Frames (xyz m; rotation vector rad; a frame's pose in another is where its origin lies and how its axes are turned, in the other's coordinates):
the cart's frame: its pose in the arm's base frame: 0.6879 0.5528 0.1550 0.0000 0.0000 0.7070
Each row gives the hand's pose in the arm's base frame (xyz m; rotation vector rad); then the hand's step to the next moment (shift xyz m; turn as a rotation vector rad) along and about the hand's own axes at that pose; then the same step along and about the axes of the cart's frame.
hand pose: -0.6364 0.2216 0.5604 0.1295 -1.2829 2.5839
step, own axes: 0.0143 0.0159 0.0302 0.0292 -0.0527 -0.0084
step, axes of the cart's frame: -0.0342 -0.0109 0.0088 0.0171 0.0415 0.0411
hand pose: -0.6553 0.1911 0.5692 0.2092 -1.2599 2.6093
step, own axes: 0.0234 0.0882 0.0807 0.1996 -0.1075 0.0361
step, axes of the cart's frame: -0.1071 -0.0570 -0.0110 -0.0802 0.1553 0.1489
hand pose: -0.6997 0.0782 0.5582 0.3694 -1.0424 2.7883
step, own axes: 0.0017 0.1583 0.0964 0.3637 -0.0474 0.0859
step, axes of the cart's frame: -0.1326 -0.1264 -0.0282 -0.2487 0.2068 0.1930
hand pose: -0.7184 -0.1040 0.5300 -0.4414 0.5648 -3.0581
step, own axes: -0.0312 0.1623 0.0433 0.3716 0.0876 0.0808
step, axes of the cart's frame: -0.0818 -0.1476 -0.0266 -0.3418 0.1221 0.1433
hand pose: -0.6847 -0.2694 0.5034 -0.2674 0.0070 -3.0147
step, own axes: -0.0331 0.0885 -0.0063 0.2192 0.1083 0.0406
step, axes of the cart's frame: -0.0232 -0.0908 -0.0133 -0.2342 0.0258 0.0768
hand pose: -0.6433 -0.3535 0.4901 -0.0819 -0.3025 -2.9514
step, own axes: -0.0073 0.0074 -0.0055 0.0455 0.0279 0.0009
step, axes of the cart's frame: 0.0017 -0.0107 -0.0045 -0.0525 -0.0002 0.0096
